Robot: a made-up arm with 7 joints. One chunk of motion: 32 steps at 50 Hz.
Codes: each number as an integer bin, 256 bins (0 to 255) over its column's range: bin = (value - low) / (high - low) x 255, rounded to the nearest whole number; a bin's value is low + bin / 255 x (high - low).
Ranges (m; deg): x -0.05..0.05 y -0.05..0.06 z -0.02..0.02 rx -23..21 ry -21..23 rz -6..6
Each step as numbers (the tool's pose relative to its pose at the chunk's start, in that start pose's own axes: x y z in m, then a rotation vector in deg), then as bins.
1 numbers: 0.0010 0.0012 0.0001 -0.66 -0.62 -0.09
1 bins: 130 119 128 129 118 126
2 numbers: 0.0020 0.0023 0.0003 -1.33 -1.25 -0.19
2 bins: 133 121 129 126 114 123
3 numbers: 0.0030 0.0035 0.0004 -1.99 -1.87 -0.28
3 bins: 135 124 130 122 111 122
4 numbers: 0.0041 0.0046 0.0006 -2.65 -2.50 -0.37
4 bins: 138 127 131 118 107 120
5 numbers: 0.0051 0.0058 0.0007 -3.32 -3.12 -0.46
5 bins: 141 129 132 114 104 118
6 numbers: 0.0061 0.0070 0.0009 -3.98 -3.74 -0.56
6 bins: 143 132 133 110 100 116
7 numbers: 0.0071 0.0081 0.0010 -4.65 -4.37 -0.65
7 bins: 146 135 134 106 96 114
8 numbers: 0.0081 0.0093 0.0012 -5.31 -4.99 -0.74
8 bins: 148 137 135 103 93 112
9 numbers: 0.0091 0.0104 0.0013 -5.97 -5.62 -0.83
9 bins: 151 140 136 99 89 110
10 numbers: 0.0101 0.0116 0.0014 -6.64 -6.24 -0.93
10 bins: 153 143 136 95 86 108
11 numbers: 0.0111 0.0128 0.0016 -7.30 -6.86 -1.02
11 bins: 156 146 138 91 82 106
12 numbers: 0.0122 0.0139 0.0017 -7.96 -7.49 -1.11
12 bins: 159 148 138 87 78 104
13 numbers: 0.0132 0.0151 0.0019 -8.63 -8.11 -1.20
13 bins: 161 151 140 83 75 102
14 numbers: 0.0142 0.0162 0.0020 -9.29 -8.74 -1.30
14 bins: 164 153 140 79 71 100
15 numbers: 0.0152 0.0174 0.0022 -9.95 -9.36 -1.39
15 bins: 166 156 142 76 67 98
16 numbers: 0.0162 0.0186 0.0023 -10.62 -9.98 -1.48
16 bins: 169 159 142 72 64 96
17 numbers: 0.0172 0.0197 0.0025 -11.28 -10.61 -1.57
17 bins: 171 162 143 68 60 94
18 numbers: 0.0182 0.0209 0.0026 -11.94 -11.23 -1.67
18 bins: 174 164 144 64 57 92
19 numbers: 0.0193 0.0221 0.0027 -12.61 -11.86 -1.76
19 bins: 177 167 145 60 53 90
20 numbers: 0.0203 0.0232 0.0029 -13.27 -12.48 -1.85
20 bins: 179 170 146 56 49 88
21 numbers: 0.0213 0.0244 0.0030 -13.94 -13.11 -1.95
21 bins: 182 172 147 53 46 86
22 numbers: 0.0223 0.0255 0.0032 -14.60 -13.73 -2.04
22 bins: 184 175 148 49 42 84
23 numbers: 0.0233 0.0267 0.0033 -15.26 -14.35 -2.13
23 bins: 187 178 149 45 39 82
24 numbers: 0.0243 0.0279 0.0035 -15.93 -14.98 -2.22
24 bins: 189 181 150 41 35 80
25 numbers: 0.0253 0.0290 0.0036 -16.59 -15.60 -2.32
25 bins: 192 183 150 37 31 78
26 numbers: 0.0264 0.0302 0.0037 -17.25 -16.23 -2.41
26 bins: 195 186 151 33 28 76
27 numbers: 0.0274 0.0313 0.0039 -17.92 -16.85 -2.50
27 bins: 197 188 152 29 24 74
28 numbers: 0.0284 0.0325 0.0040 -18.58 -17.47 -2.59
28 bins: 200 191 153 26 20 72
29 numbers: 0.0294 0.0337 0.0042 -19.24 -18.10 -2.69
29 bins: 202 194 154 22 17 70
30 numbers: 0.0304 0.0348 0.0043 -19.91 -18.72 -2.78
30 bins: 205 197 155 18 13 68
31 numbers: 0.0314 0.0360 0.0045 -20.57 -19.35 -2.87
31 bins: 208 199 156 14 10 67
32 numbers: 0.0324 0.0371 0.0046 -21.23 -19.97 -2.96
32 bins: 210 202 157 10 6 65
